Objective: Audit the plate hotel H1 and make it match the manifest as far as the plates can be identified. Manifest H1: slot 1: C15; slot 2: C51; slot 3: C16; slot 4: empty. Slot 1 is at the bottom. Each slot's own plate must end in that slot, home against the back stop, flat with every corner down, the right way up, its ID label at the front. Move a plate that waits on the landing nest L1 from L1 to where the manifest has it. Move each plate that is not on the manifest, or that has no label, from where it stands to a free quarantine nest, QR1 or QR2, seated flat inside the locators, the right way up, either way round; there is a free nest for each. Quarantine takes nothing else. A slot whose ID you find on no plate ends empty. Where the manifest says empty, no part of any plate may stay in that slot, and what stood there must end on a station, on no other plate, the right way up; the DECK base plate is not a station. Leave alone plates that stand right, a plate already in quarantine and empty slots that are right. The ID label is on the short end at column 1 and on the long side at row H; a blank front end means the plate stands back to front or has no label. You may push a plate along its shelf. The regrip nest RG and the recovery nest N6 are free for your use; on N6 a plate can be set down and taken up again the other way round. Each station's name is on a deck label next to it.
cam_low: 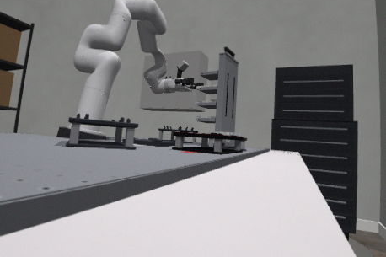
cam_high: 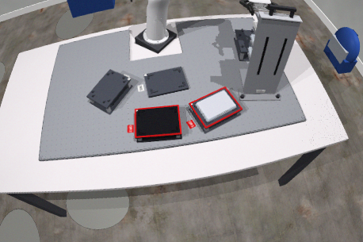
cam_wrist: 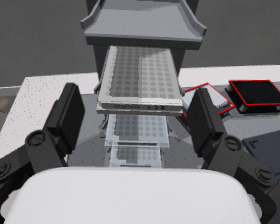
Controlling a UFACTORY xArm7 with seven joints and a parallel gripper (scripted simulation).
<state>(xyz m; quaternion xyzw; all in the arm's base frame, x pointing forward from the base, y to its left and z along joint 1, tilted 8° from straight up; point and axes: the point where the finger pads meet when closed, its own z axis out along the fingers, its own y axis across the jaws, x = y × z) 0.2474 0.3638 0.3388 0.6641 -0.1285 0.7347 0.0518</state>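
The plate labelled C16 is 9 cm ahead of my hand, 3 cm to the right of it and 3 cm below it. The rest, counted from my hand: RG label 29 cm below, 19 cm behind, 4 cm to the left; then H1 label 29 cm below, 8 cm to the left, 6 cm ahead; then white plate 26 cm to the right, 25 cm below, 21 cm ahead.
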